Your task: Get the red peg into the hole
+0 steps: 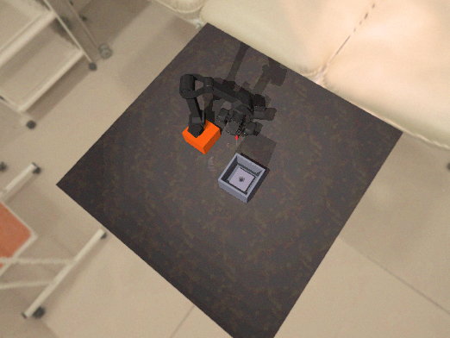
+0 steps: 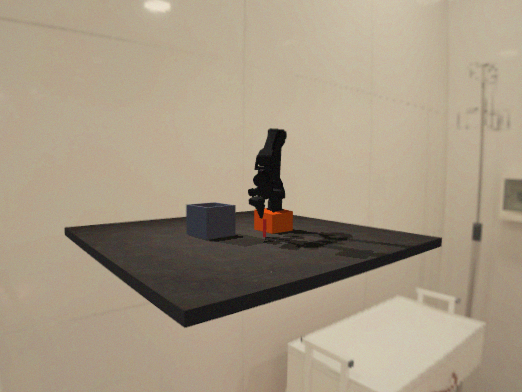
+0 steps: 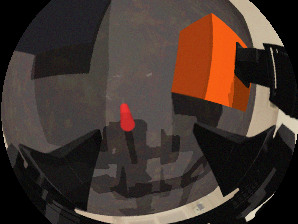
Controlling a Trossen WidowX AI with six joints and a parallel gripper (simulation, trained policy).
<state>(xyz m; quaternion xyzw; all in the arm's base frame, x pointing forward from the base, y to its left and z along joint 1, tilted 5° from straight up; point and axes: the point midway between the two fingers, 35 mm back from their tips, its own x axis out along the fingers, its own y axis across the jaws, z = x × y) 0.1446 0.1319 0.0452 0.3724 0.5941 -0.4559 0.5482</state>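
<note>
The red peg is 60 mm below my gripper tip and 20 mm ahead of it. From my gripper tip the other things lie so: plate 200 mm ahead, 170 mm to the right, 50 mm below.
</note>
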